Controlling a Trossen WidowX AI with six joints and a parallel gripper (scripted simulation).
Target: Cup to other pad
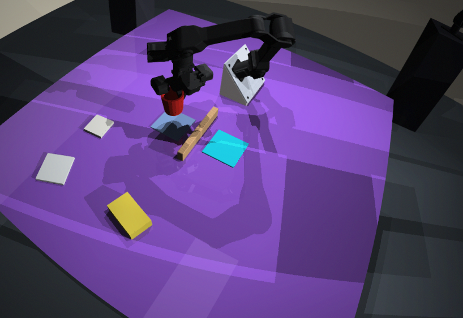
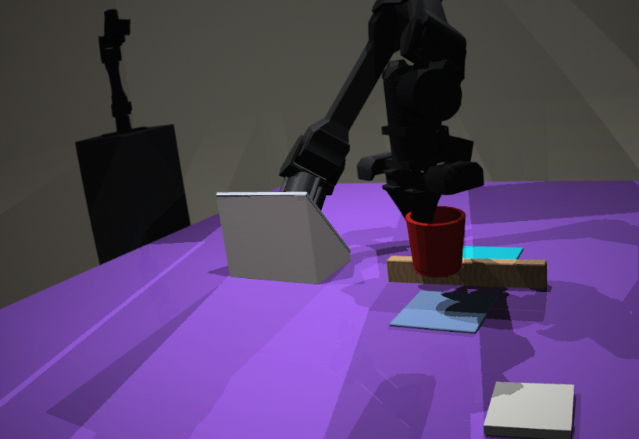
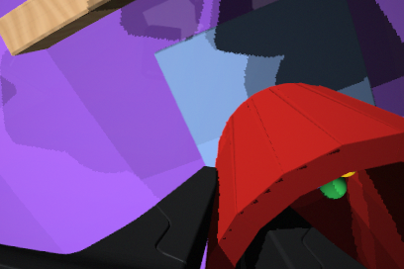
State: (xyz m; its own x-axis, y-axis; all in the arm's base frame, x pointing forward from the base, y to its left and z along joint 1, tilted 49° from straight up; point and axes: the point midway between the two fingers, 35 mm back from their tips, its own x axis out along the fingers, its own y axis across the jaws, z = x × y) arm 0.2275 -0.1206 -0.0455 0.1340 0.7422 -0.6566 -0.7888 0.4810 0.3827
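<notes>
Now: the green marble 30 mm ahead of my gripper tip, 40 mm to the right of it and 20 mm below it. From my gripper tip the other things lie so: wooden bar: 40 mm ahead, 80 mm to the left, 90 mm below; cyan pad: 50 mm ahead, 180 mm to the left, 100 mm below; red cup: 20 mm ahead, 20 mm to the right.
</notes>
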